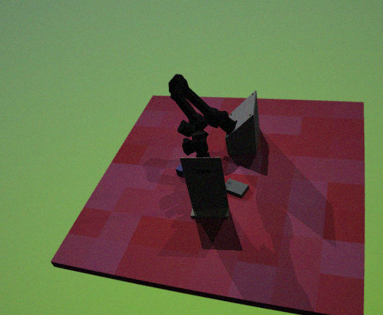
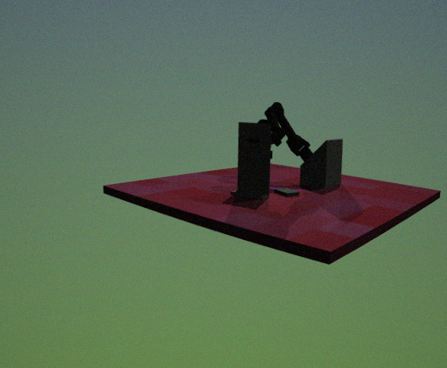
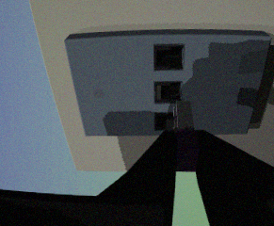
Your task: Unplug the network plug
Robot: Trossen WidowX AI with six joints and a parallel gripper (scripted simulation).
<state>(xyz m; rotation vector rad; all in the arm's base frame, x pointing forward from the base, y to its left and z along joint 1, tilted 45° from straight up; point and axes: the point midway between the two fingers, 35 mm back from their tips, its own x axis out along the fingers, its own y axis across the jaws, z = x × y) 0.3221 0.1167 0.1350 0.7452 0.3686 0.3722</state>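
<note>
Right now my gripper tip is 13 cm past the purple marked square, 7 cm to the left of it and 24 cm above it. Round my gripper tip: purple network plug (right at my gripper tip); grey upright panel (6 cm ahead, 2 cm to the left, 9 cm below); flat grey slab (9 cm behind, 9 cm to the left, 23 cm below).
</note>
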